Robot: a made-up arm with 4 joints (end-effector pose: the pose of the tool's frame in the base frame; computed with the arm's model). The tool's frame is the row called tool.
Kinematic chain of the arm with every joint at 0, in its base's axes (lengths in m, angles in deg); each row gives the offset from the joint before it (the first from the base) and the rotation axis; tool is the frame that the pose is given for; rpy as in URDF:
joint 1: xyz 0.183 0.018 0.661 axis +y
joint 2: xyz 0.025 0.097 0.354 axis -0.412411 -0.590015 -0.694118
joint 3: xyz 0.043 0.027 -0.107 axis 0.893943 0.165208 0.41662
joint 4: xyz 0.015 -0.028 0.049 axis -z
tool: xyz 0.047 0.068 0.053 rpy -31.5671 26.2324 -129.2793
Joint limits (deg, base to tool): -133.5..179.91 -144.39..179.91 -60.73..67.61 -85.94..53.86
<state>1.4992 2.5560 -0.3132 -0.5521</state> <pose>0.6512 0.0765 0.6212 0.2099 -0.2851 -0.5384 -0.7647</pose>
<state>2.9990 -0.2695 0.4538 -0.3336</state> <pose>0.1360 0.1710 0.2978 0.5446 0.5038 -0.6677 0.0612</pose>
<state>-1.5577 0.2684 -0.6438 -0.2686</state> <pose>-0.1342 0.2047 0.8103 0.2674 0.6586 -0.2722 -0.6486</pose>
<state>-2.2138 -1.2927 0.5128 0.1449</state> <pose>-0.1131 0.2308 0.5095 0.9156 0.1451 -0.0161 -0.3746</pose>
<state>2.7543 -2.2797 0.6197 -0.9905</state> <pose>0.3063 0.1477 0.3157 0.7328 -0.5126 -0.3878 -0.2232</pose>
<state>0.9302 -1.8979 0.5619 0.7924</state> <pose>0.4235 0.2604 0.8563 0.1073 0.6293 -0.7696 0.0145</pose>
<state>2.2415 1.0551 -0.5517 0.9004</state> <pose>0.4489 0.0818 0.2912 0.1524 -0.4549 -0.3743 -0.7935</pose>
